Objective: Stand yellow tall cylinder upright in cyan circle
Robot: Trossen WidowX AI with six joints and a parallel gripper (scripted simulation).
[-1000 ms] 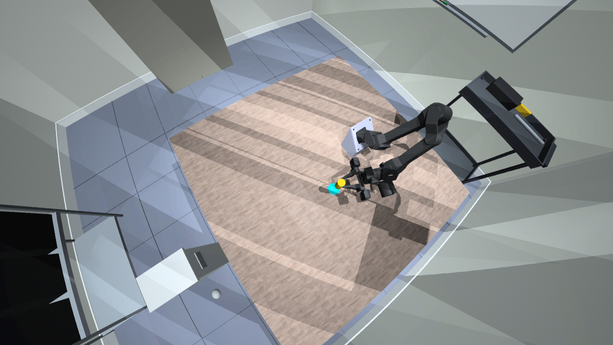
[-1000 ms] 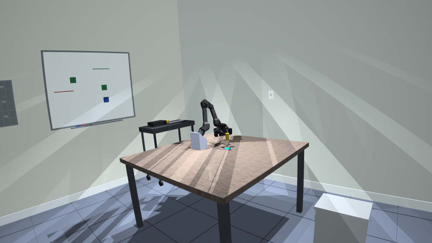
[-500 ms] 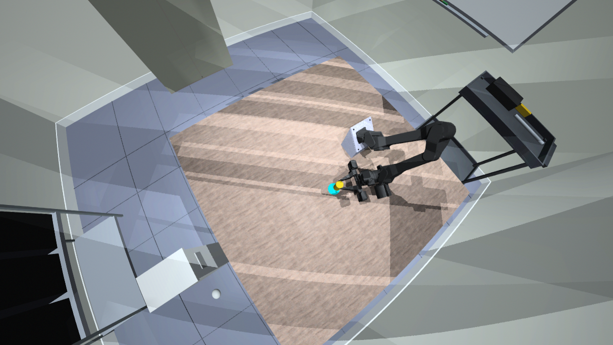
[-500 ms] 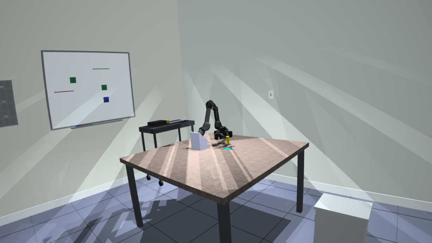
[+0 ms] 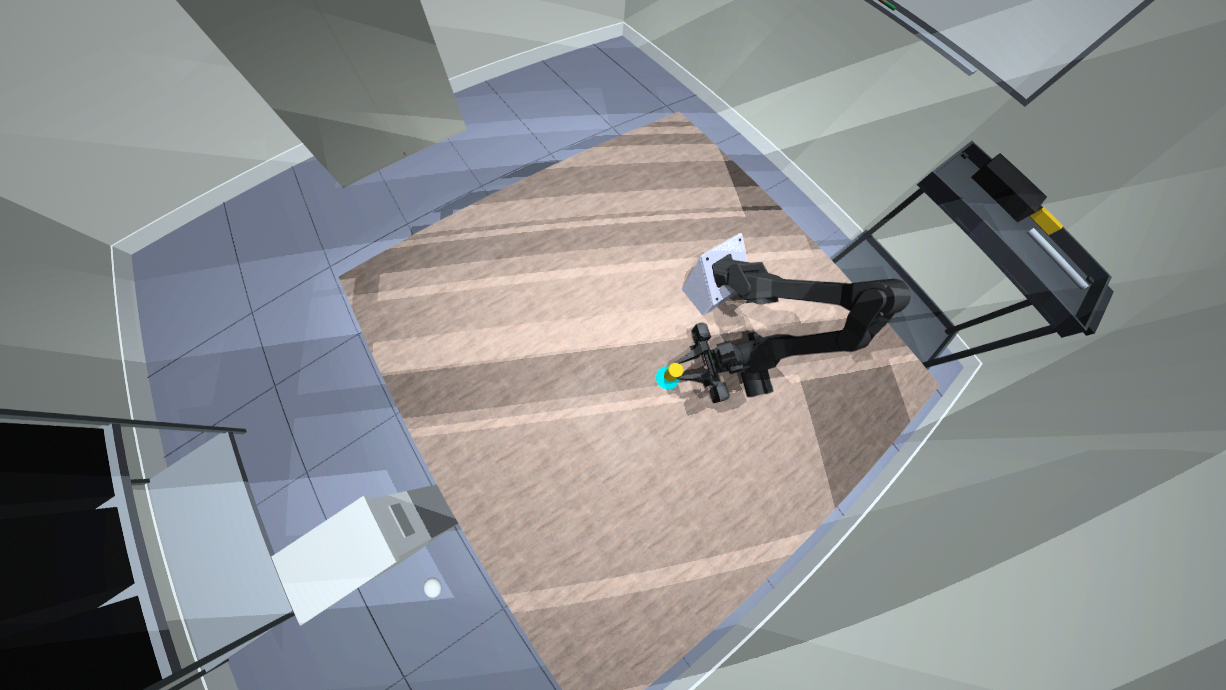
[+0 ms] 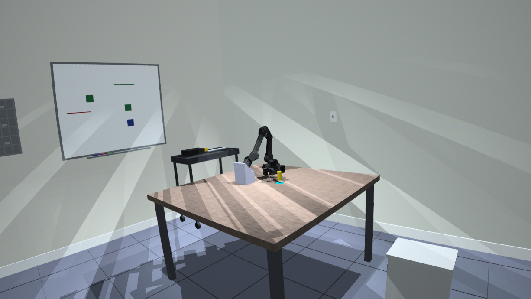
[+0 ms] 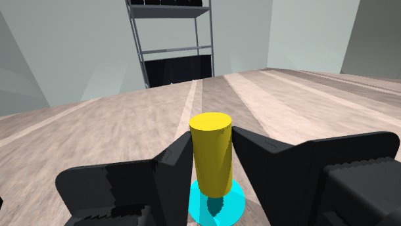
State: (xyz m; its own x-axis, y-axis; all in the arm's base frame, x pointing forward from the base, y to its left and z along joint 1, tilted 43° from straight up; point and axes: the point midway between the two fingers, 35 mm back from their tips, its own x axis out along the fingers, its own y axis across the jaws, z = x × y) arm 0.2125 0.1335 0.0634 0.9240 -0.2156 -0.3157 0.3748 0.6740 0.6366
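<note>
Now: the cyan circle 8 cm below my gripper tip. The rest, counted from my gripper tip: yellow tall cylinder 2 cm below.
</note>
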